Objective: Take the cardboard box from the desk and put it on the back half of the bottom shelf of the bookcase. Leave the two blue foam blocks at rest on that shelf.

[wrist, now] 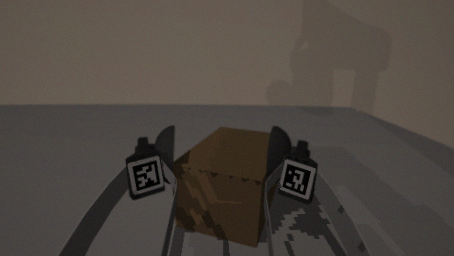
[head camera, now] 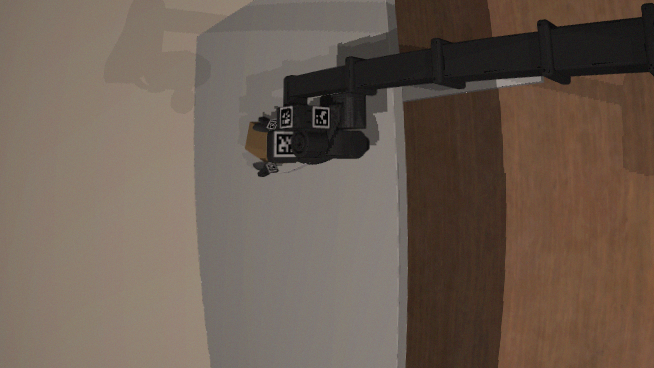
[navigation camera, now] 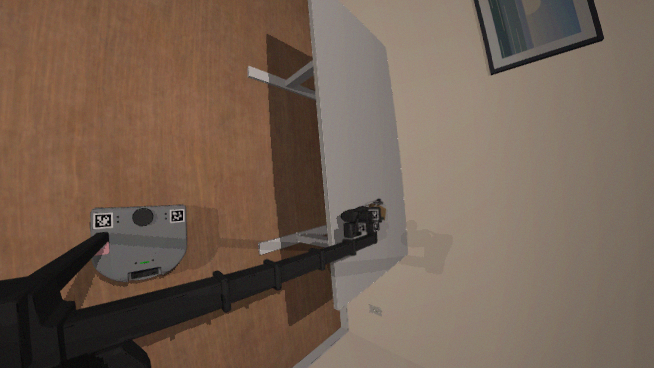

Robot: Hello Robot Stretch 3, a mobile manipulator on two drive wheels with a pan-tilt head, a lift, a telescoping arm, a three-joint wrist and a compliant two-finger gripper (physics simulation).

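Seen in the pictures: gripper, fingertip midpoint: [wrist: 225, 145] [head camera: 257, 146] [navigation camera: 381, 210]; robot's base, origin of the base link: [navigation camera: 143, 216].
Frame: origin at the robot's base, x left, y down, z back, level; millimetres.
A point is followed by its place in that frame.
Observation:
The brown cardboard box [head camera: 255, 142] @(x -902, y -771, z 31 mm) [navigation camera: 383, 212] @(x -914, y -771, z 36 mm) [wrist: 220, 200] @(x -849, y -751, z 21 mm) is at the far side of the grey desk [head camera: 300, 260] @(x -817, y -721, z -203 mm) [navigation camera: 357, 125] @(x -801, y -721, z -407 mm) [wrist: 50, 150] @(x -993, y -720, z -206 mm), near the wall. My gripper [head camera: 261, 146] @(x -890, y -773, z 24 mm) [navigation camera: 379, 215] @(x -890, y -773, z 24 mm) [wrist: 225, 145] @(x -890, y -773, z 24 mm) is shut on the box. In the wrist view the two dark fingertips press against its left and right sides, and the box stands slightly turned between them. Whether its underside touches the desk is hard to tell. The bookcase, its bottom shelf and the two blue foam blocks do not show in these views.
The wall [head camera: 90, 225] @(x -1359, y -1046, z -178 mm) [navigation camera: 500, 200] @(x -1370, y -1266, z 14 mm) [wrist: 150, 50] @(x -1360, y -855, z -173 mm) rises behind the desk. My extended arm [head camera: 490, 52] @(x -285, y -885, z 106 mm) [navigation camera: 200, 295] @(x -74, y -889, z 92 mm) crosses the desk's front edge. White desk legs [navigation camera: 257, 74] [navigation camera: 270, 246] stand on the wooden floor [navigation camera: 200, 125] @(x -260, y 0, z -508 mm). My base [navigation camera: 165, 252] @(x -79, y -160, z 161 mm) is away from the desk.

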